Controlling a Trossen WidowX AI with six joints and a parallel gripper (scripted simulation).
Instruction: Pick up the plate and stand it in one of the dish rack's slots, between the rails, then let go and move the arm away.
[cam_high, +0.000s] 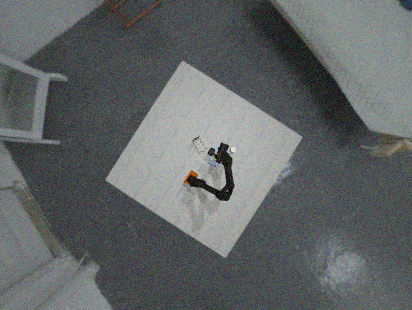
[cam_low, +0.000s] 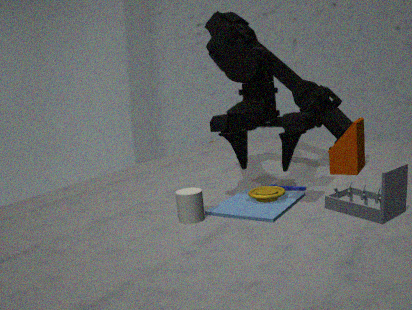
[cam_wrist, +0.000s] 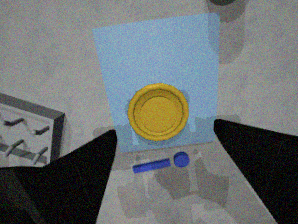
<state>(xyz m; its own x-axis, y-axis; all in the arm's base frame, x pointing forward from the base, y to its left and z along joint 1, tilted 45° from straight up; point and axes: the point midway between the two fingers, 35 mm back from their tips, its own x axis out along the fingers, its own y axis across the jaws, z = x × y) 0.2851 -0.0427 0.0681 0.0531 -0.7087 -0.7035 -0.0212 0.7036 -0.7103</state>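
Right now the yellow plate is 40 mm below my gripper tip. From my gripper tip the other things lie so: light blue mat: 60 mm below, 20 mm ahead, 10 mm to the right; then white cup: 130 mm ahead, 70 mm to the right, 40 mm below; then blue spoon: 80 mm behind, 60 mm below, 10 mm to the right.
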